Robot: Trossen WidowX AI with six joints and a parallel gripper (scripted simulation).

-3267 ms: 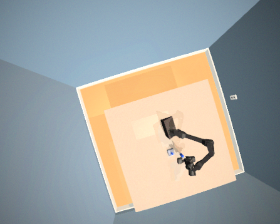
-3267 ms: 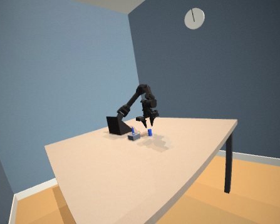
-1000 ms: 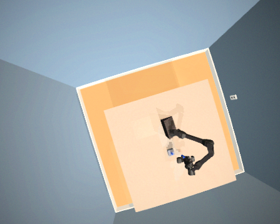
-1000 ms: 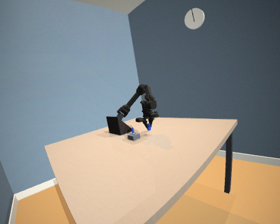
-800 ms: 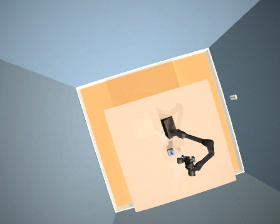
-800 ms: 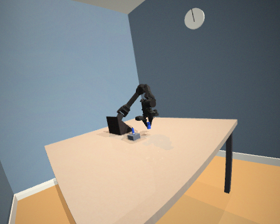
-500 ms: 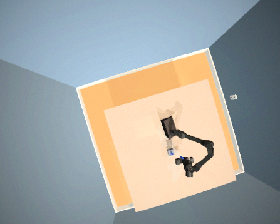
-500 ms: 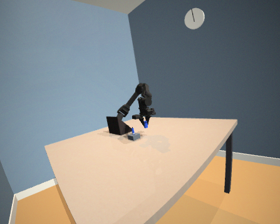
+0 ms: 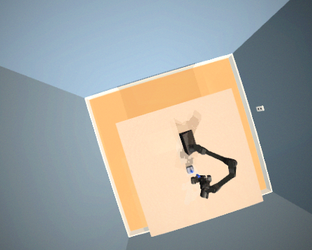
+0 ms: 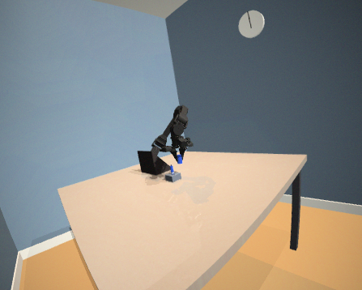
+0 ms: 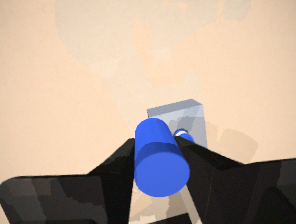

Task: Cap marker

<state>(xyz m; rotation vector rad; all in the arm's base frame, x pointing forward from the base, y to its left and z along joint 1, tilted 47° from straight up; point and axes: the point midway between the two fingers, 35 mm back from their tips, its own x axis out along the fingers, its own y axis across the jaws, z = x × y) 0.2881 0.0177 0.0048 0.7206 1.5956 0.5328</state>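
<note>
The grey holder block lies 4 cm behind my gripper tip, 4 cm to the right of it and 9 cm below it. Round my gripper tip: blue cap (1 cm above).
</note>
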